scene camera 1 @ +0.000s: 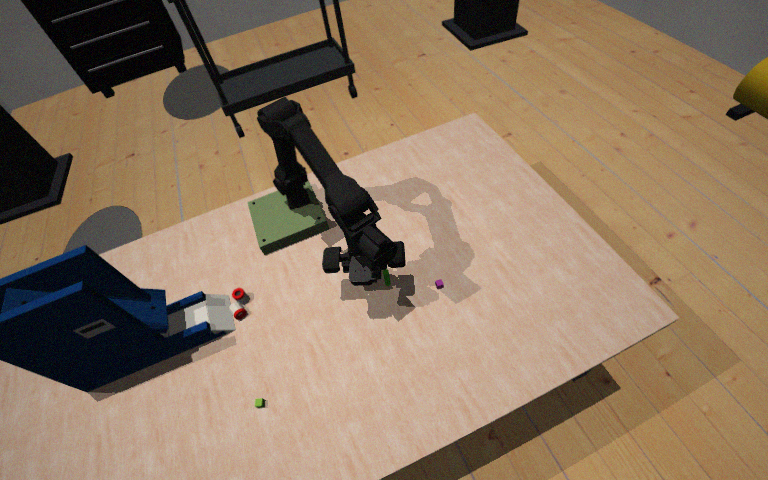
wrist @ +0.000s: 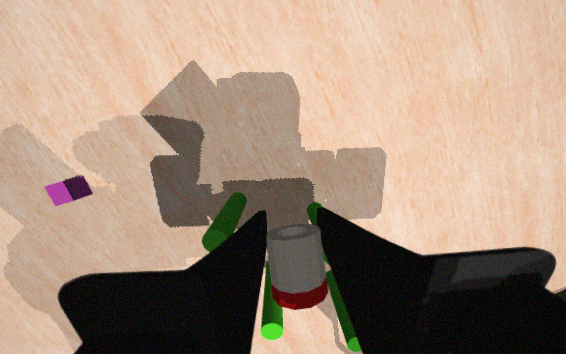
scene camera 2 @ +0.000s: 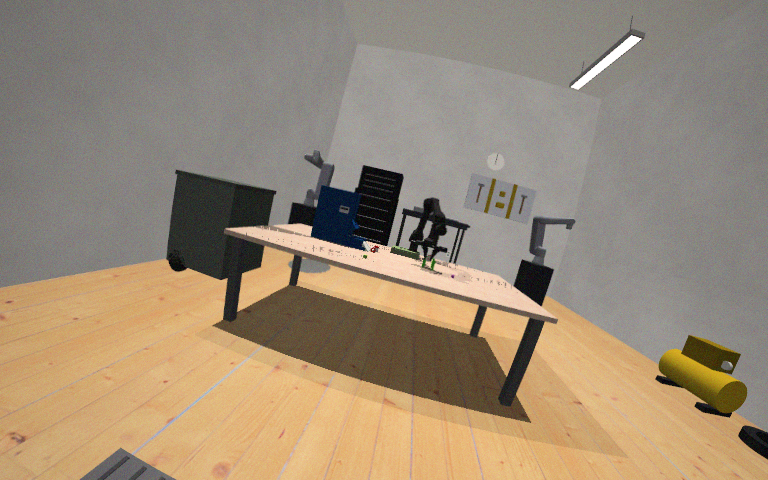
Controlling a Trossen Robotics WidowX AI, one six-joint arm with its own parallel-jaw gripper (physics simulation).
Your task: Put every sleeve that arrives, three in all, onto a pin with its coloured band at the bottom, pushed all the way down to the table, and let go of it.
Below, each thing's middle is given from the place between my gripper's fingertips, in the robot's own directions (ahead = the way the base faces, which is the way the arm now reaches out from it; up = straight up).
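Positions from my hand: magenta cube [wrist: 70, 190] 40 mm below, 160 mm to the left and 60 mm ahead; blue feeder [scene camera 1: 78, 321] 110 mm above, 550 mm to the right and 60 mm behind.
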